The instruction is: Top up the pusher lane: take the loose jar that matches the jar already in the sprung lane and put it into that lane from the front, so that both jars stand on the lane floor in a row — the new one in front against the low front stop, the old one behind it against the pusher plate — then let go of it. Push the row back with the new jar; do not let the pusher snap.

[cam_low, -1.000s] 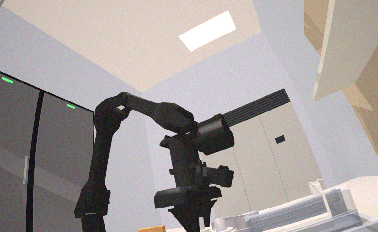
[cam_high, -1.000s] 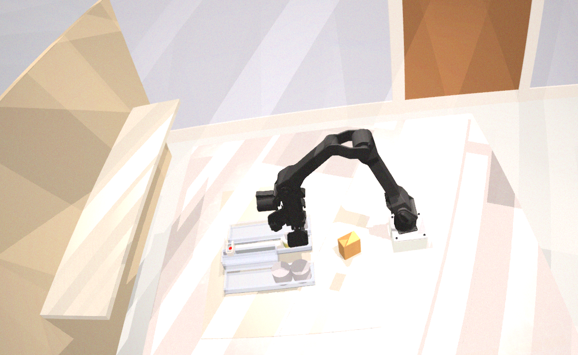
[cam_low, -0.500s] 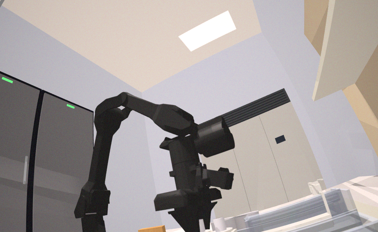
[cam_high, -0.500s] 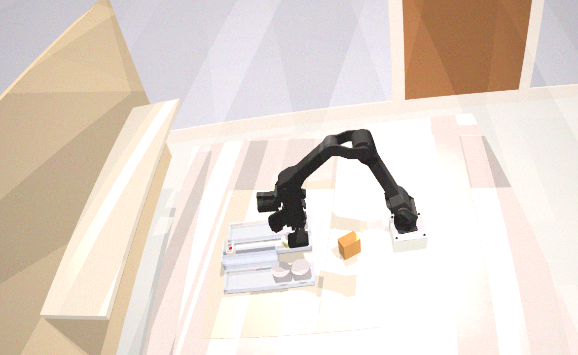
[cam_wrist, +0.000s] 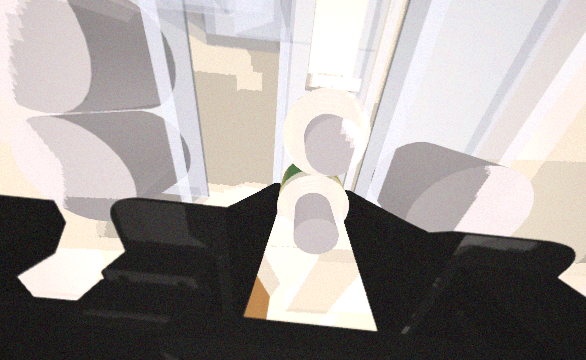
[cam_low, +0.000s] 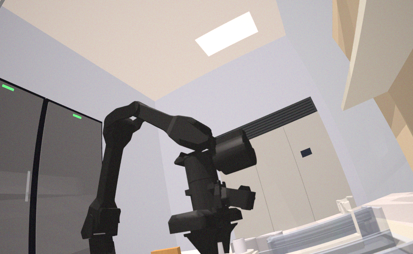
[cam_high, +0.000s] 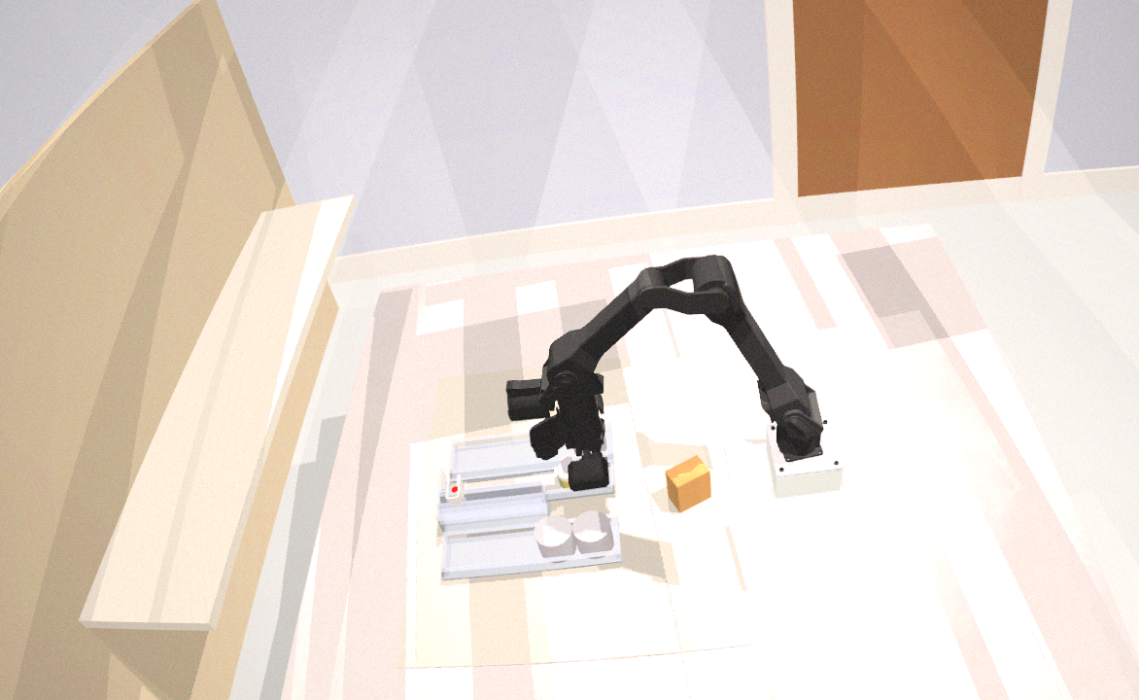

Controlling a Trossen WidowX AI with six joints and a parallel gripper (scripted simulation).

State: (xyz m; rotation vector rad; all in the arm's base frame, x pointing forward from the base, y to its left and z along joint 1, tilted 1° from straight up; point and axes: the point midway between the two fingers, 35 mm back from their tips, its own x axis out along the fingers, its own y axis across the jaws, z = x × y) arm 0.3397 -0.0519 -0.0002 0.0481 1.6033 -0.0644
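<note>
My gripper tip is now 150 mm past the orange box, 70 mm to the right of it and 10 mm below it. Also, from my gripper tip: wooden shelf: 500 mm ahead, 340 mm above, 40 mm to the right; then red dot: 230 mm ahead, 40 mm above, 20 mm to the left.
</note>
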